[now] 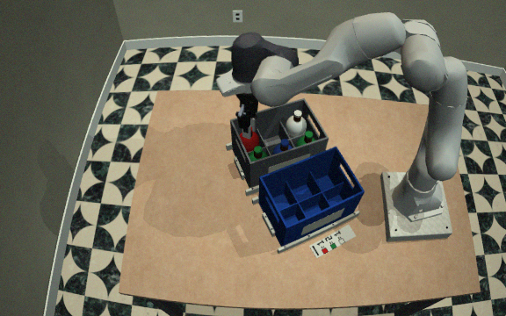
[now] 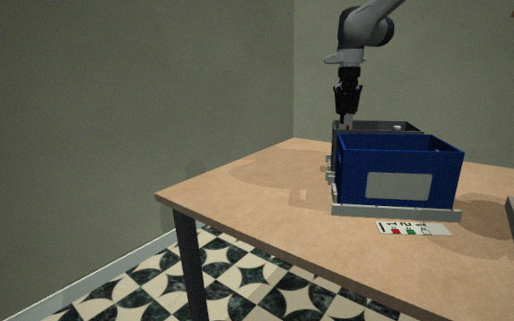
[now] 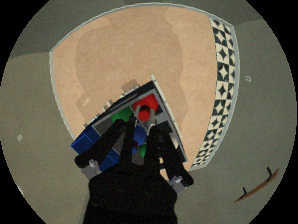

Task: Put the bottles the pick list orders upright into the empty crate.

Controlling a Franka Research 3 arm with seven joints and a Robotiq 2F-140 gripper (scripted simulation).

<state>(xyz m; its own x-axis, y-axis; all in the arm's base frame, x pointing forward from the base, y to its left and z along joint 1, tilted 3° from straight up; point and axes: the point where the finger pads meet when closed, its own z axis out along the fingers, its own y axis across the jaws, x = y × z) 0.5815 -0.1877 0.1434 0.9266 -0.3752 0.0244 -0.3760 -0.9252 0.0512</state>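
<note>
My gripper is now 8 cm above the red bottle. Round my hand: white bottle (16 cm behind, 8 cm below, 7 cm to the right); grey crate (10 cm behind, 9 cm below); blue bottle (12 cm behind, 8 cm below, 5 cm to the left).
</note>
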